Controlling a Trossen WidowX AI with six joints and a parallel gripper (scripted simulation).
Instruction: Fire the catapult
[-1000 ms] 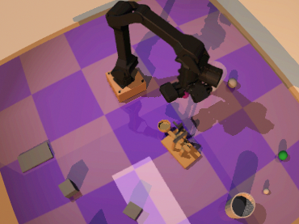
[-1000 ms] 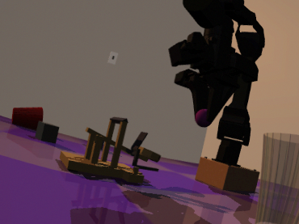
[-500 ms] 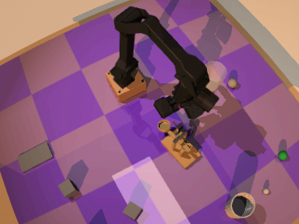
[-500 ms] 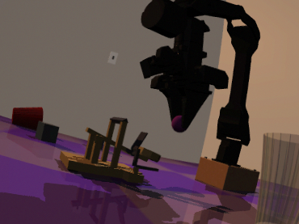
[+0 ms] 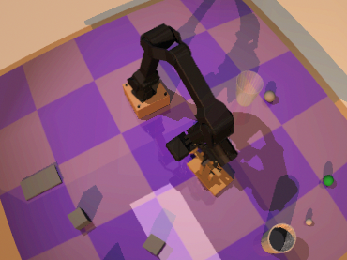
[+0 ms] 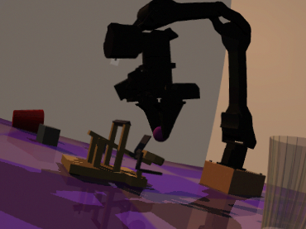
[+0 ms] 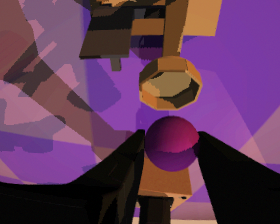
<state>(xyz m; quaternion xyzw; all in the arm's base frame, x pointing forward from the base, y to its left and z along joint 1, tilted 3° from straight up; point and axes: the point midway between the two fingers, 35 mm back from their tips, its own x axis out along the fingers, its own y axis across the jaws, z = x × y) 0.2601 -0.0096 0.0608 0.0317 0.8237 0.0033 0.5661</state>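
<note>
The purple ball lies 1 cm above my gripper tip. Round my gripper tip: white mug (42 cm ahead, 1 cm to the right, 7 cm below); grey ball (5 cm ahead, 36 cm to the left, 7 cm below); catapult (7 cm ahead, 1 cm to the left, 4 cm below).
</note>
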